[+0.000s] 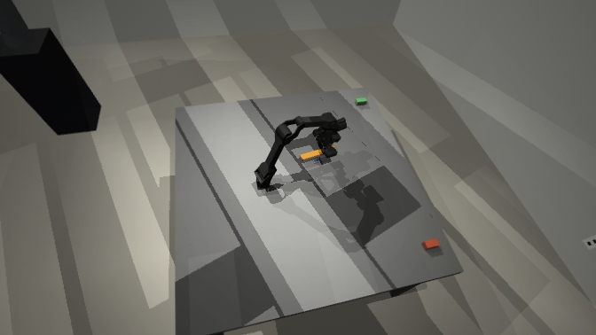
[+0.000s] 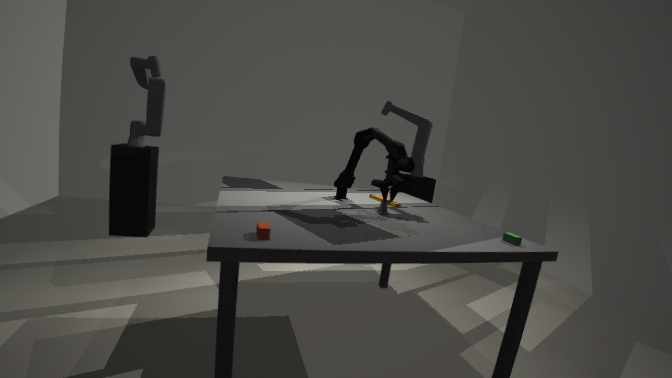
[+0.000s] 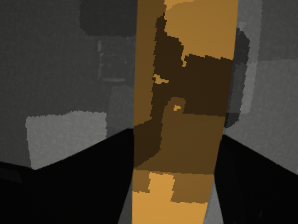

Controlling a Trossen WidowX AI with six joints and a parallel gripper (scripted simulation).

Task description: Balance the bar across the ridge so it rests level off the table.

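The orange bar is 30 mm behind my gripper tip. From my gripper tip the other things lie so: green block 390 mm to the left, 390 mm ahead, 40 mm below; red block 610 mm to the right, 390 mm ahead, 40 mm below.
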